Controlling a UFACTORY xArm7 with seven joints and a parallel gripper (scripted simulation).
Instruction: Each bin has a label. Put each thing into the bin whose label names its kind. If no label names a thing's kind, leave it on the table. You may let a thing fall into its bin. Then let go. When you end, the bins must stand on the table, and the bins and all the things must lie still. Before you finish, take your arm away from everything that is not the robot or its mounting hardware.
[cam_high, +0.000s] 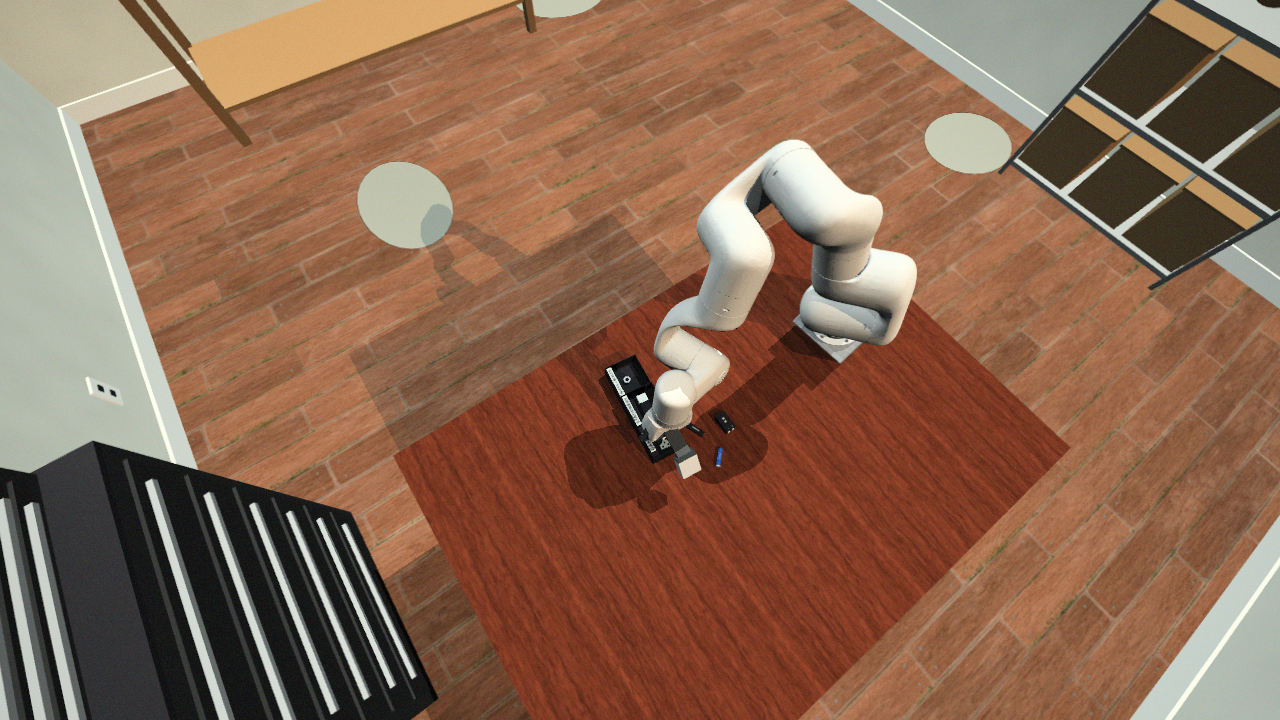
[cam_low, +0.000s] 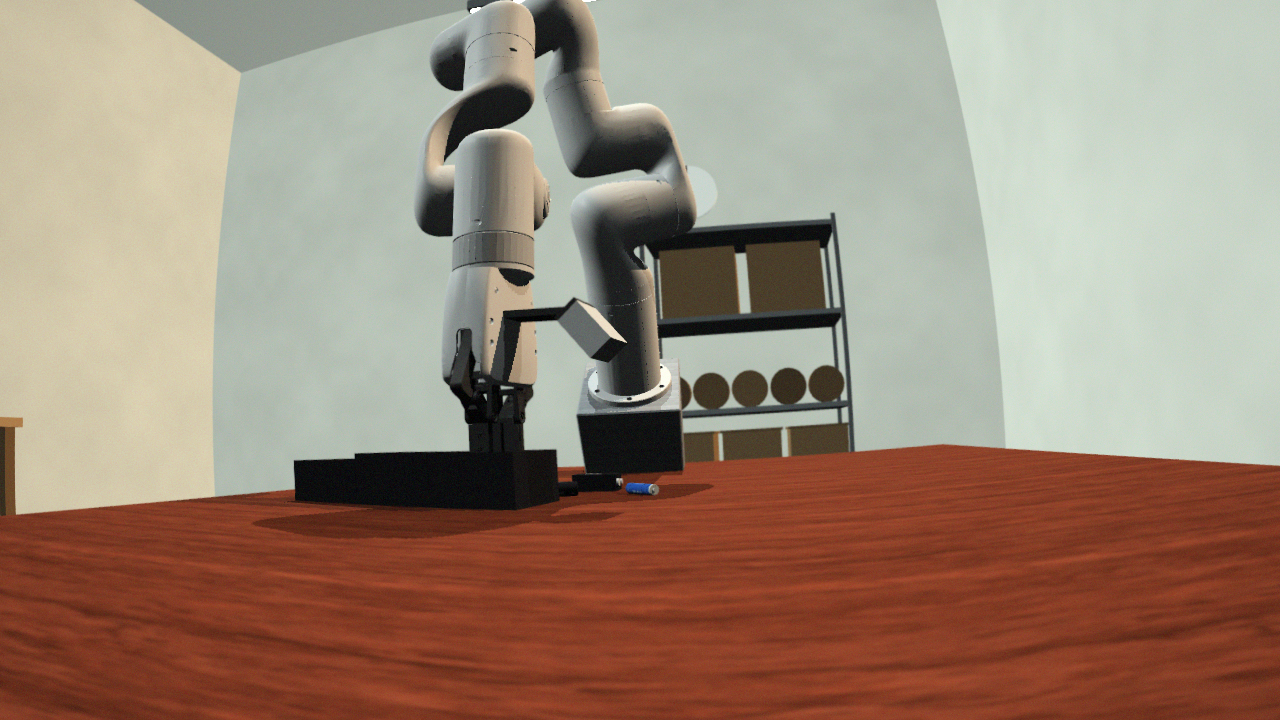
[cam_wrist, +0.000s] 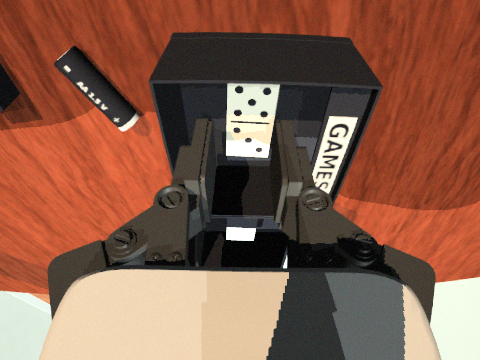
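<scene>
The pale domino tile is 4 cm below my hand. From my hand the other things lie so: black bin row 8 cm to the right, 3 cm below, 2 cm behind; then black cylindrical battery 7 cm behind, 4 cm to the left, 4 cm below; then blue cylinder 12 cm to the left, 6 cm behind, 5 cm below.
</scene>
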